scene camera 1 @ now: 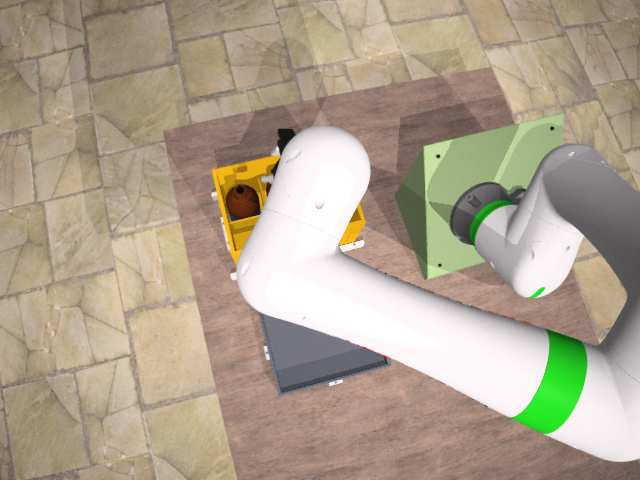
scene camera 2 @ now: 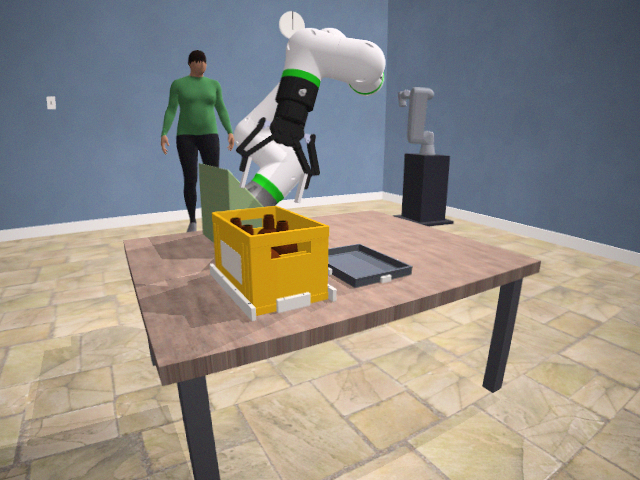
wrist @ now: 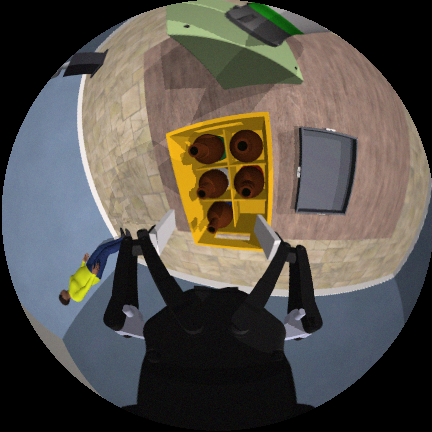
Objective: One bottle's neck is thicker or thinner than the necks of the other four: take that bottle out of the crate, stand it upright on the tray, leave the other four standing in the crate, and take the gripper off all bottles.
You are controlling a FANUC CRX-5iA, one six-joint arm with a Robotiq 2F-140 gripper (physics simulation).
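Places are measured from the arm's base along level axes (x ahead, y left, z up), in metres.
Where they show: gripper, fingertip midpoint: point(scene camera 2: 269, 195) point(wrist: 215, 220); arm's base, link origin: point(scene camera 1: 480, 212) point(scene camera 2: 252, 205).
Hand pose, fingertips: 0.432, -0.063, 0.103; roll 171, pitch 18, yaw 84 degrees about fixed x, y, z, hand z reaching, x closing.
Observation:
Each offset is from my fingertips to the top centre of the thing, as dx, dy, dz. "pt": to the spot under its first point. Level surfaces: height alone.
Several brown bottles {-0.013, -0.053, -0.071} point(wrist: 212, 184) stand in the yellow crate {-0.018, -0.007, -0.058} point(scene camera 1: 354, 227) point(scene camera 2: 289, 279) point(wrist: 270, 165). In the wrist view they fill all compartments but the one at the lower right. One bottle {+0.077, -0.036, -0.071} point(scene camera 1: 242, 201) shows in scene camera 1; the arm hides the others. Dark necks {-0.109, +0.027, -0.081} point(scene camera 2: 268, 223) show above the crate's rim in scene camera 2. I cannot tell which neck differs. The dark grey tray {pt -0.054, +0.290, -0.228} point(scene camera 1: 320, 346) point(scene camera 2: 361, 260) point(wrist: 325, 170) lies beside the crate with no bottle on it. My gripper point(scene camera 2: 271, 187) point(wrist: 215, 220) is open and empty, tilted, above the crate and clear of the bottles.
White blocks {pt +0.129, +0.009, -0.216} point(scene camera 2: 293, 302) sit against the crate's base. A green angled bracket point(scene camera 1: 413, 222) point(scene camera 2: 214, 201) point(wrist: 235, 60) carries the arm's base on the wooden table {dz -0.234} point(scene camera 1: 361, 428) point(scene camera 2: 439, 245) point(wrist: 375, 220). A person in green point(scene camera 2: 197, 111) stands behind the table in scene camera 2.

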